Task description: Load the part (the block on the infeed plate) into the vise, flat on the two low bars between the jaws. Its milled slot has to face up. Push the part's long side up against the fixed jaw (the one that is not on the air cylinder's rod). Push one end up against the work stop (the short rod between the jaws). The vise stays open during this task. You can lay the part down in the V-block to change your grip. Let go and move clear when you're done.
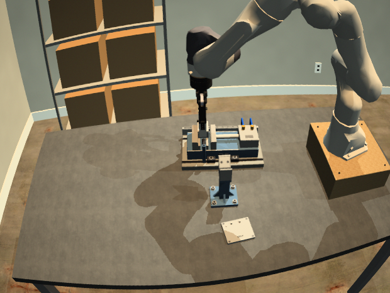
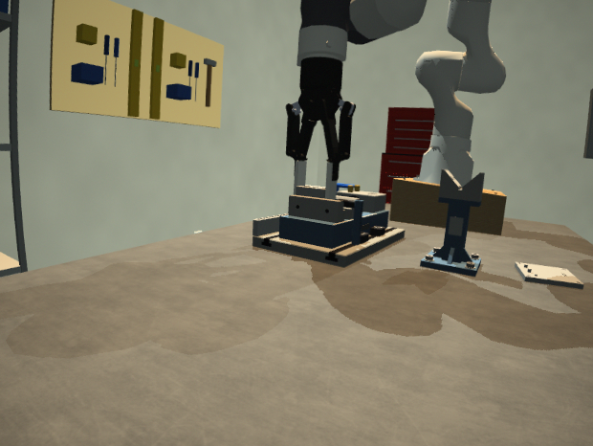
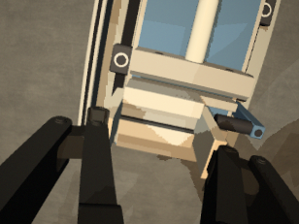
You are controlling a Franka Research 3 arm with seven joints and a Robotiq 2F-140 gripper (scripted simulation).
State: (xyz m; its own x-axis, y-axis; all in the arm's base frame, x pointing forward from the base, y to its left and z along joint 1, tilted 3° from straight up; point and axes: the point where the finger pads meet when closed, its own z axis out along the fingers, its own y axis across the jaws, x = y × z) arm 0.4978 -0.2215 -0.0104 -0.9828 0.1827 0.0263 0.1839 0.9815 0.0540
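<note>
Right now my hand is 2 cm above the part. From my hand the other things lie so: fixed jaw (5 cm below, 3 cm ahead, 1 cm to the left); then moving jaw (5 cm below, 3 cm to the left, 3 cm behind); then work stop rod (7 cm to the left, 3 cm below, 1 cm ahead).
</note>
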